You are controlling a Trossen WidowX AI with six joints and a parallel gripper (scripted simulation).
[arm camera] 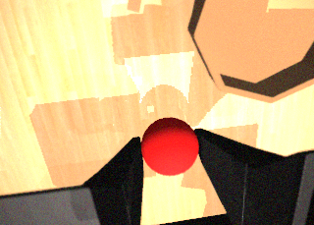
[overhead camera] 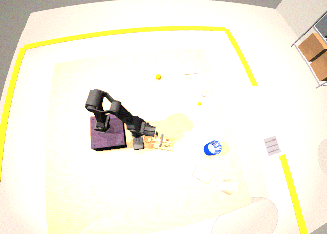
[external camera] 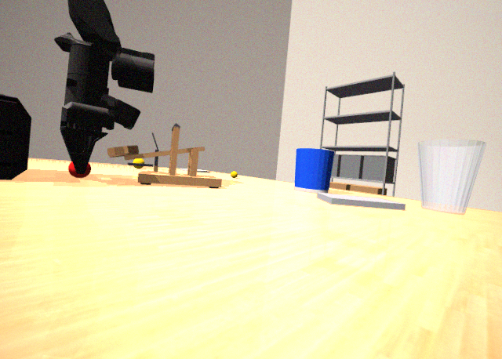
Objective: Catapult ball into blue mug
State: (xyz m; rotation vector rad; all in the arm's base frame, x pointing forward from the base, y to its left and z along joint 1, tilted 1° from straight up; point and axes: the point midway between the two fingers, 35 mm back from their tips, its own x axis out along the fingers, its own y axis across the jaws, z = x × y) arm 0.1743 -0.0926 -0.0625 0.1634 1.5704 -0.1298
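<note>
Now: the wooden catapult 11 cm ahead of my gripper tip, 5 cm to the right of it and 4 cm above it. Also, from my gripper tip: flat grey tile 37 cm to the right, 29 cm ahead; then yellow ball 38 cm to the left, 28 cm ahead, 1 cm above; then red ball 1 cm above.
</note>
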